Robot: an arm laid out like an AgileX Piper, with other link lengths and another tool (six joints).
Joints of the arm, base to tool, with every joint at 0 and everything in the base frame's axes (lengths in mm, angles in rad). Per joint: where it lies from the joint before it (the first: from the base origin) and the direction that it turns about. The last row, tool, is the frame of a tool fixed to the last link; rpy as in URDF.
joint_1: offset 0 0 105.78 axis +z
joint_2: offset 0 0 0 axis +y
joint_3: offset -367.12 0 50.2 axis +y
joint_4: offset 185.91 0 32.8 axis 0.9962 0 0.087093
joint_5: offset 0 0 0 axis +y
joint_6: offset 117.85 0 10.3 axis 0.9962 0 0.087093
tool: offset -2.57 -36 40.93 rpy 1.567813 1.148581 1.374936
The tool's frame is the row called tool.
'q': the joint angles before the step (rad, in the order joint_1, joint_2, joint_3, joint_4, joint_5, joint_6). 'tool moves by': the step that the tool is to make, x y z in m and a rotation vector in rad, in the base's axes. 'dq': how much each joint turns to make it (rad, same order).
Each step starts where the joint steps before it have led.
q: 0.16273 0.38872 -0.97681 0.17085 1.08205 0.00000
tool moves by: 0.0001 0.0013 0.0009 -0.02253 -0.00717 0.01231
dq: 0.00011 0.00001 0.00011 0.00233 0.00064 -0.02763
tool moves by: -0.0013 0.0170 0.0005 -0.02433 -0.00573 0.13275
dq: -0.00013 -0.00004 -0.00006 0.12360 0.02625 -0.13089
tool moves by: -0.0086 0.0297 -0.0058 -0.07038 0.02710 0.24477
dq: 0.00011 0.00002 0.00023 0.18745 0.12369 -0.21674
